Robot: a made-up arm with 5 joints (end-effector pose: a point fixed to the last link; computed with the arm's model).
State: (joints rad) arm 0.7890 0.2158 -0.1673 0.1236 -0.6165
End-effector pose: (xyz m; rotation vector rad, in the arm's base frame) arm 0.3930 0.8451 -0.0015 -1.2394 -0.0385 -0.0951
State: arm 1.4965 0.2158 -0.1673 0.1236 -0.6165
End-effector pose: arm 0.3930 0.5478 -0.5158 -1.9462 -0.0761 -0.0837
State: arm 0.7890 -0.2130 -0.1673 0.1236 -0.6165
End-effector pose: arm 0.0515 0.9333 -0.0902 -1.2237 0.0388 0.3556
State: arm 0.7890 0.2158 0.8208 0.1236 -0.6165
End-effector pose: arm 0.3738 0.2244 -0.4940 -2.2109 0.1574 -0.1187
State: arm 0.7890 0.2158 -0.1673 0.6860 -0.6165
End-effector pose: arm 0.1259 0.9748 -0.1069 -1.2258 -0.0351 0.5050
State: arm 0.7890 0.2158 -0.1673 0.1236 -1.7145
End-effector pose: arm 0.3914 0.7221 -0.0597 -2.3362 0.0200 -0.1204
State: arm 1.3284 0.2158 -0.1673 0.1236 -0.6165
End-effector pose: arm 0.3930 0.6504 -0.4149 -1.7783 -0.0670 -0.0874
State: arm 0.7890 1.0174 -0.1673 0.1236 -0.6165
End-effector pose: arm 0.7721 0.4585 0.3880 -1.1603 -0.1806 -0.9358
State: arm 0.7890 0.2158 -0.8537 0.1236 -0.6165
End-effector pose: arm 0.3133 0.8880 0.5537 -0.5606 -0.1487 -0.0726
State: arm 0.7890 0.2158 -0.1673 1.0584 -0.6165
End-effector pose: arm -0.0832 0.9859 -0.1241 -1.1781 -0.0316 0.9009
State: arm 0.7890 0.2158 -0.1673 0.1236 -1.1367
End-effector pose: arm 0.3941 0.7952 -0.0462 -1.7591 -0.0136 -0.1089
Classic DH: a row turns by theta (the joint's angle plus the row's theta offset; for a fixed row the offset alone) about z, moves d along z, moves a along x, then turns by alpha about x. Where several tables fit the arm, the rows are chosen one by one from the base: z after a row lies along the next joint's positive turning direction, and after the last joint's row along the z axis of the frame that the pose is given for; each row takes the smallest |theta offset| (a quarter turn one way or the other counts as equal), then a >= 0, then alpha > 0; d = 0 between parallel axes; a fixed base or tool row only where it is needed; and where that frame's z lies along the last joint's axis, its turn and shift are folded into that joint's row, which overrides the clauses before.
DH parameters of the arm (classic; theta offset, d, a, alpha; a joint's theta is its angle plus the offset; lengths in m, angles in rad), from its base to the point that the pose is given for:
base (fixed): -1.5708 0.144 0 1.5708
joint 1: 0 0.065 0.023 1.5708
joint 2: 0 -0.187 -0.027 -1.5708
joint 3: 0 0.04 -0.357 -1.5708
joint 4: 0 0.171 -0.285 -1.5708
joint 5: 0 0.387 -0.103 1.5708
tool (fixed): 1.5708 0.08 0 0

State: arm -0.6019 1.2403 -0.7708 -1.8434 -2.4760
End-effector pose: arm -0.0933 -0.2048 0.1979 0.5056 2.4606 0.2174
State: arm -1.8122 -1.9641 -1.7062 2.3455 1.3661
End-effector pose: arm 0.4143 -0.5197 -0.3306 0.8273 0.5732 -1.1074
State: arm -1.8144 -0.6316 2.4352 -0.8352 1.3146
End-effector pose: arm 0.2266 0.1174 0.4245 0.7570 -1.3367 -0.4220
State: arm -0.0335 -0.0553 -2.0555 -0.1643 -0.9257
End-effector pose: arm 0.3666 -0.4441 0.8713 1.1554 0.2039 0.0388
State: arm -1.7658 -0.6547 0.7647 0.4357 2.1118
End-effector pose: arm -0.2752 -0.0094 0.8027 2.6433 0.1291 1.4553
